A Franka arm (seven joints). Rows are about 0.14 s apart.
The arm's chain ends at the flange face. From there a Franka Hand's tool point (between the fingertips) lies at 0.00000 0.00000 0.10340 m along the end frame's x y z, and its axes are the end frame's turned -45 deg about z.
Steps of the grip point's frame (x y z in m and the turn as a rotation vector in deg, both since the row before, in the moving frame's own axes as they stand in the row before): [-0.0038, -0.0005, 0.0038, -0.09, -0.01, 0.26]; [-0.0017, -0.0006, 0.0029, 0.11, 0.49, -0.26]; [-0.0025, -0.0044, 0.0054, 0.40, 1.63, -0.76]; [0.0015, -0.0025, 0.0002, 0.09, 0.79, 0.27]
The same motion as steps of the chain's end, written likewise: [-0.0031, 0.0022, 0.0038, -0.07, 0.06, 0.26]; [-0.0021, 0.0015, 0.0029, 0.42, 0.27, -0.26]; [-0.0064, 0.0013, 0.0054, 1.44, 0.87, -0.76]; [-0.0016, -0.0017, 0.0002, 0.62, 0.49, 0.27]
